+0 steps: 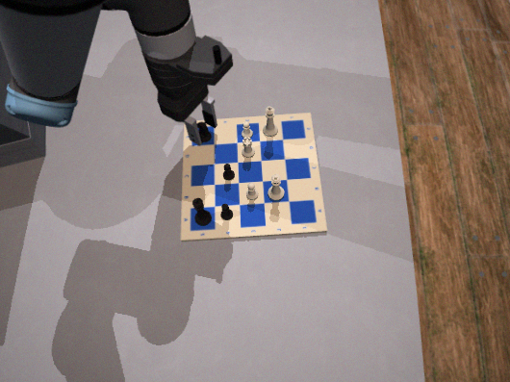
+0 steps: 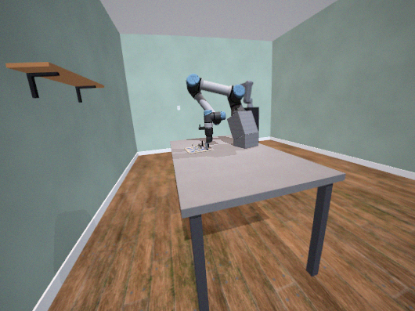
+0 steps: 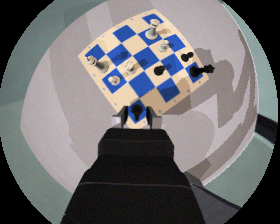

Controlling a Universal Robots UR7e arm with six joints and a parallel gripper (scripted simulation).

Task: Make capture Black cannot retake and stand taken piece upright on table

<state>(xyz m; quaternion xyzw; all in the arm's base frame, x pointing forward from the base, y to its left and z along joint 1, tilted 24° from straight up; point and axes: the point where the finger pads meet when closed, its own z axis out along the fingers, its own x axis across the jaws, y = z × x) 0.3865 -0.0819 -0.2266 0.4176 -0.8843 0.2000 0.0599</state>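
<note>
Right now my hand is 10 mm above the black knight. From my hand the other things lie so: chessboard: 80 mm to the right, 70 mm ahead, 30 mm below; then black queen: 150 mm to the right, 10 mm behind; then white king: 110 mm ahead.
</note>
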